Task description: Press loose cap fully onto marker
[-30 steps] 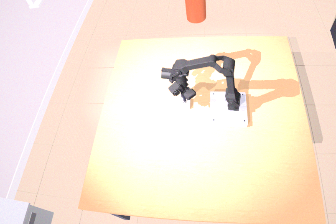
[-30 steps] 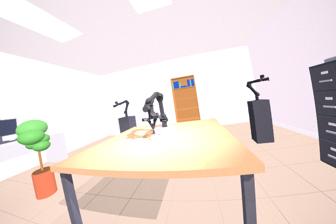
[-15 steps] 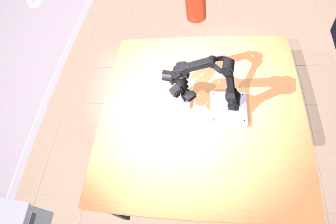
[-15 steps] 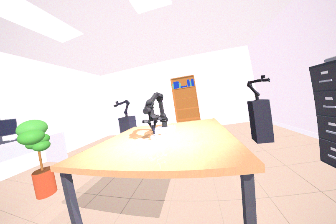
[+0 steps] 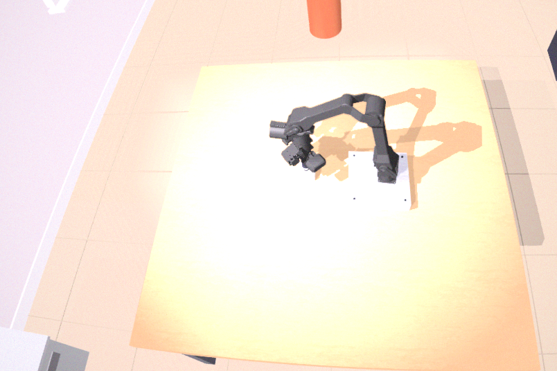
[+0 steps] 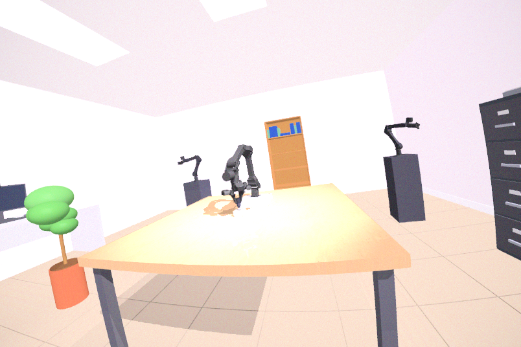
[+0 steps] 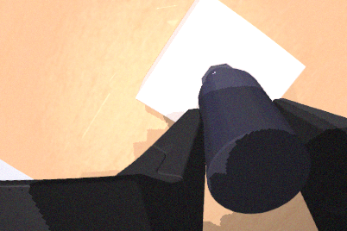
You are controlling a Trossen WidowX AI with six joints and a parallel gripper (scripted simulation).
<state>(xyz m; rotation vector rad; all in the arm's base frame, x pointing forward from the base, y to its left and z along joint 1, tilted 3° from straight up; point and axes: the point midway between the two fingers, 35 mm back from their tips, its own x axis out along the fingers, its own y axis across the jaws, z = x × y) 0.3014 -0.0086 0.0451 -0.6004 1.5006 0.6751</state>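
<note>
Right now the marker cap is 1 cm above my gripper tip.
</note>
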